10 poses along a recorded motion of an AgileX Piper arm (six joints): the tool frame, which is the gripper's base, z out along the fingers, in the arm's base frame.
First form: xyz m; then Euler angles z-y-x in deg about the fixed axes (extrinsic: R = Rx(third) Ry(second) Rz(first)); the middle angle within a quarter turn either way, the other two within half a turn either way.
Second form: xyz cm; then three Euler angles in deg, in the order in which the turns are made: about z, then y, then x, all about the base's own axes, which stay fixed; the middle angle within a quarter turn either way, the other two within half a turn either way. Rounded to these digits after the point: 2 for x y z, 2 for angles.
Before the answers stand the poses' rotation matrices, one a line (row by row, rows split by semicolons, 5 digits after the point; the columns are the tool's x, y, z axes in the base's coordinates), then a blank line. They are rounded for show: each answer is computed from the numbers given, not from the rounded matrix.
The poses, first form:
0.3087 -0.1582 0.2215 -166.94 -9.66 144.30
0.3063 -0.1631 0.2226 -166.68 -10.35 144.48
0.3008 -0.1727 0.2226 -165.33 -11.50 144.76
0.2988 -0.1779 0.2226 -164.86 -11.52 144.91
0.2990 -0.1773 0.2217 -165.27 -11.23 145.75
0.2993 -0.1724 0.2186 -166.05 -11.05 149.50
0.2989 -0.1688 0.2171 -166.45 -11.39 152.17
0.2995 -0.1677 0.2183 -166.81 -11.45 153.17
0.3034 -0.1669 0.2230 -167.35 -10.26 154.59
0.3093 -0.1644 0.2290 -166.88 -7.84 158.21
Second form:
-0.96032 0.22277 -0.16780; 0.27889 0.76895 -0.57527; 0.00088 -0.59924 -0.80057
-0.95726 0.22664 -0.17966; 0.28909 0.76797 -0.57153; 0.00844 -0.59905 -0.80067
-0.94798 0.24817 -0.19937; 0.31813 0.76098 -0.56542; 0.01140 -0.59943 -0.80035
-0.94584 0.25592 -0.19971; 0.32453 0.75986 -0.56328; 0.00760 -0.59759 -0.80177
-0.94862 0.24940 -0.19475; 0.31618 0.77155 -0.55203; 0.01258 -0.58524 -0.81076
-0.95251 0.23661 -0.19167; 0.30213 0.81277 -0.49813; 0.03792 -0.53238 -0.84565
-0.95302 0.22968 -0.19749; 0.29682 0.83812 -0.45766; 0.06040 -0.49477 -0.86692
-0.95424 0.22364 -0.19851; 0.29085 0.84836 -0.44236; 0.06948 -0.47986 -0.87459
-0.96012 0.21549 -0.17812; 0.27238 0.86460 -0.42223; 0.06301 -0.45391 -0.88882
-0.96479 0.22487 -0.13641; 0.26009 0.89282 -0.36774; 0.03909 -0.39027 -0.91987

30.87 -15.82 22.15 -166.94 -9.66 144.30
30.63 -16.31 22.26 -166.68 -10.35 144.48
30.08 -17.27 22.26 -165.33 -11.50 144.76
29.88 -17.79 22.26 -164.86 -11.52 144.91
29.90 -17.73 22.17 -165.27 -11.23 145.75
29.93 -17.24 21.86 -166.05 -11.05 149.50
29.89 -16.88 21.71 -166.45 -11.39 152.17
29.95 -16.77 21.83 -166.81 -11.45 153.17
30.34 -16.69 22.30 -167.35 -10.26 154.59
30.93 -16.44 22.90 -166.88 -7.84 158.21

